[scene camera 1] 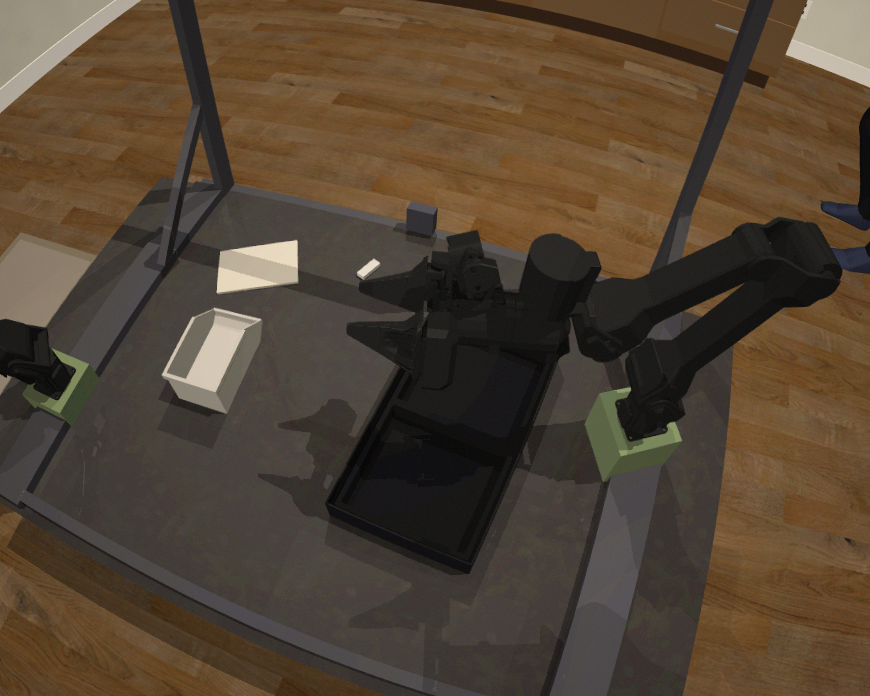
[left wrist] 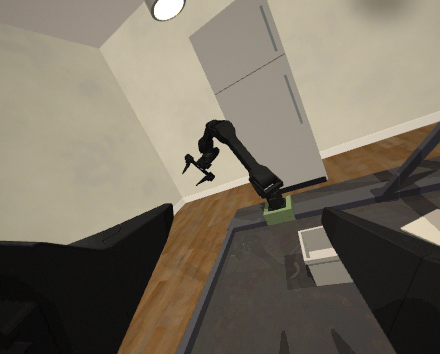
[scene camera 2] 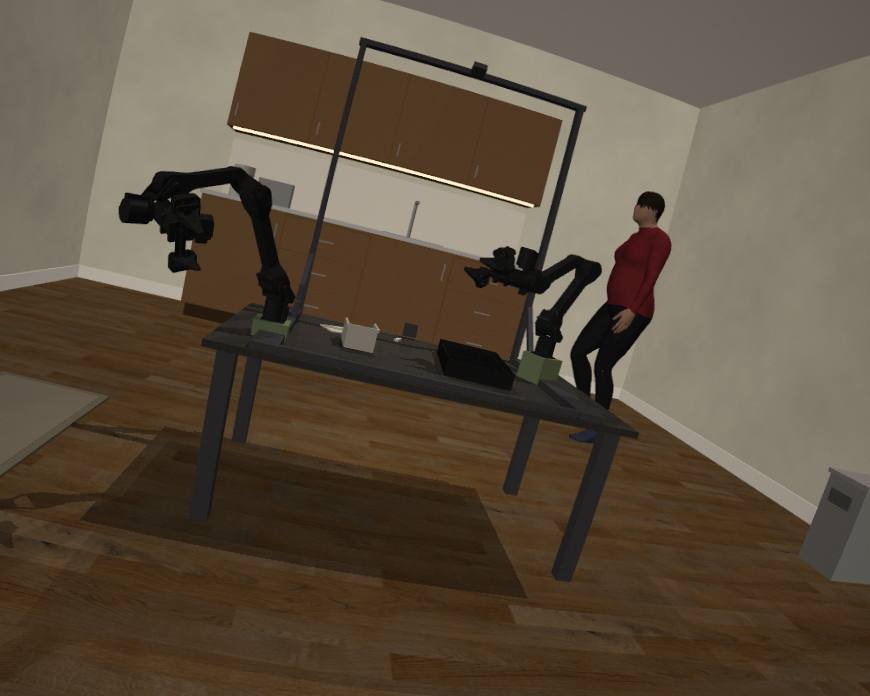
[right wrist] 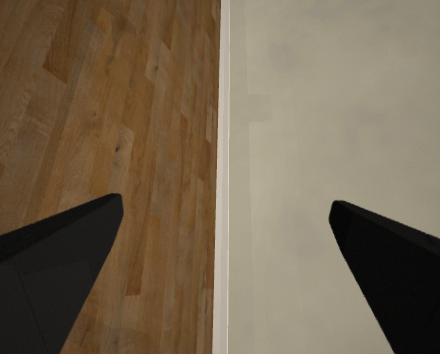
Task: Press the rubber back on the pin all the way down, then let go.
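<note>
The pin and its rubber back cannot be made out in these views; the left arm covers part of the table in scene camera 1. A small white block lies flat near the back of the table. My left gripper is open and empty, raised above the table over the far part of the black tray, its fingers pointing toward the picture's left in scene camera 1. My right gripper is open and empty, held high beyond the table's edge.
A black two-compartment tray stands before the left arm's base. A white open box and a flat cream panel lie toward the picture's left. A grey block stands at the back edge. Frame posts rise at the sides.
</note>
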